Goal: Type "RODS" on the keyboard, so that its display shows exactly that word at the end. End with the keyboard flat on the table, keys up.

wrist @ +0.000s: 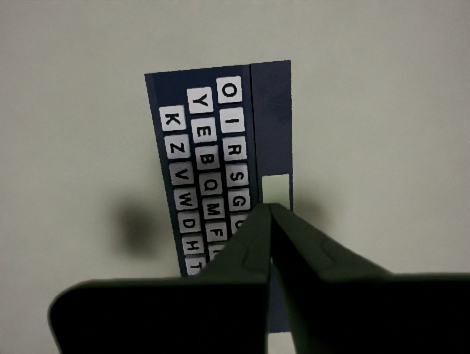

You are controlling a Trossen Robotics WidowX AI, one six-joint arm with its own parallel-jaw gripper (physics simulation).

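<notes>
The dark blue keyboard [167, 89] lies flat with its keys up, its rows running from top to bottom in the wrist view. The R key [234, 149], O key [229, 90], D key [189, 223] and S key [236, 176] all show. The pale display [275, 188] sits on the right strip; its visible part shows no letters, and the rest is hidden behind the fingers. My gripper [267, 213] is shut and empty. Its tips appear over the keyboard, at the display and right of the G key, and hide the lower keys. Whether they touch cannot be told.
The pale table top [380, 125] surrounds the keyboard. Soft dark shadows fall on the table left and right of the keyboard.
</notes>
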